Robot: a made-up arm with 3 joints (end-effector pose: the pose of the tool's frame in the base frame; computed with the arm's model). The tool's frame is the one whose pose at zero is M. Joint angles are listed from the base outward.
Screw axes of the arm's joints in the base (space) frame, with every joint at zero. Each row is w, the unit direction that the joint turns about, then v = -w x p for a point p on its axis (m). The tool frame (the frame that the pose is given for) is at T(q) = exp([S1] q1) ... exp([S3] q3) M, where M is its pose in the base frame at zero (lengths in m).
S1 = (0, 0, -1, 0, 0, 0)
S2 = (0, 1, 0, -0.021, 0, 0.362)
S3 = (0, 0, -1, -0.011, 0.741, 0)
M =
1 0 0 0.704
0 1 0 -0.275
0 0 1 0.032
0 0 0 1
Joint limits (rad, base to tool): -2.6..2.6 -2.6..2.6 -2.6..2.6
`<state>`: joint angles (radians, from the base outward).
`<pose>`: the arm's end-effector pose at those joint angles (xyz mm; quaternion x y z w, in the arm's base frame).
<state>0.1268 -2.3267 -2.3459</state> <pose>-40.0 191.3 456.7 -0.8673 -0.3014 0.3549 0.1764</pose>
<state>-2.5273 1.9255 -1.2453</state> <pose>-56.6 181.2 -581.2 0.4908 -0.6578 -0.5431 0.1773</pose>
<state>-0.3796 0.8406 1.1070</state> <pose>441.0 85.7 -51.1 -0.2761 0.3004 -0.3248 0.8532</pose>
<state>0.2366 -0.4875 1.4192</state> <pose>425.8 -98.2 73.2 0.1345 -0.2004 -0.7147 0.6564</pose>
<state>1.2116 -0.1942 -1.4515</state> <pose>297.7 -962.9 158.9 -0.0942 -0.0230 0.1191 0.9881</pose>
